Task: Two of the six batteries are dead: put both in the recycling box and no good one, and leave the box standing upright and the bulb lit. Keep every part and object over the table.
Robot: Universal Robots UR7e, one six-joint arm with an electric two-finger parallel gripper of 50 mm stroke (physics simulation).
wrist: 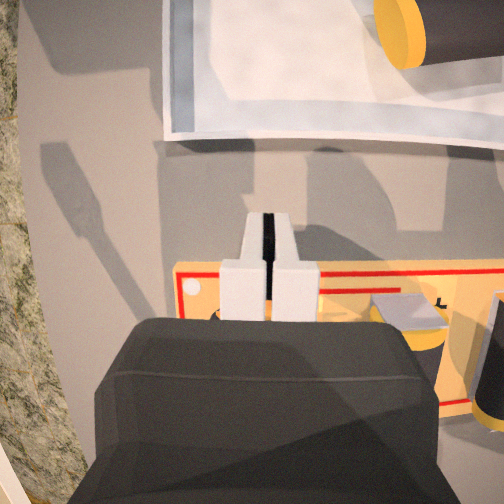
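My gripper (268,225) fills the lower middle of the wrist view, its two white fingers closed with only a thin dark slit between them and nothing held. Its fingers hang over the left end of an orange board (450,300) with red lines. On the board a battery (425,336) sits under a grey metal clip (407,311), and another black battery with a yellow end (492,385) shows at the right edge. A further black battery with a yellow cap (425,30) lies on a white tray (320,75) at the top. No recycling box or bulb is in view.
The grey table surface ends at the left, where a mottled green-grey floor (20,300) shows. A small white circle (191,287) marks the board's left corner. My dark wrist body (265,410) hides the board's lower left part.
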